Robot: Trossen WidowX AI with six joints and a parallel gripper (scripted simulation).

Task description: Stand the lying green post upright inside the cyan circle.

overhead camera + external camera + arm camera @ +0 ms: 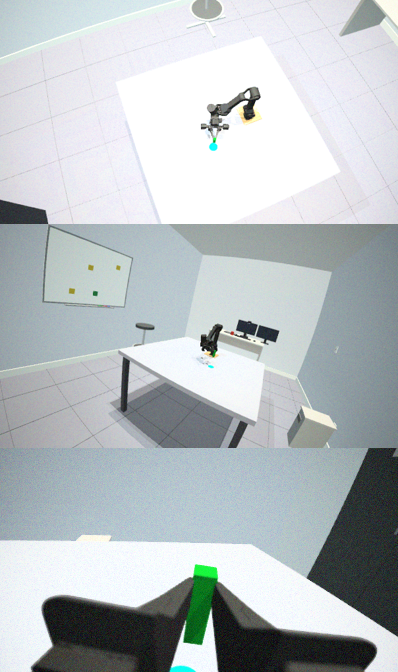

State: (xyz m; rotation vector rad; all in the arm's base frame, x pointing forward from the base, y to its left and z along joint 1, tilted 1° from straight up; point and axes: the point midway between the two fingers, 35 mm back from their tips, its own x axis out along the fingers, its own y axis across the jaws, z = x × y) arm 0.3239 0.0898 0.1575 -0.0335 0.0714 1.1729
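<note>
Right now the cyan circle is 160 mm below my gripper tip. The rest, counted from my gripper tip: green post: 20 mm below.
</note>
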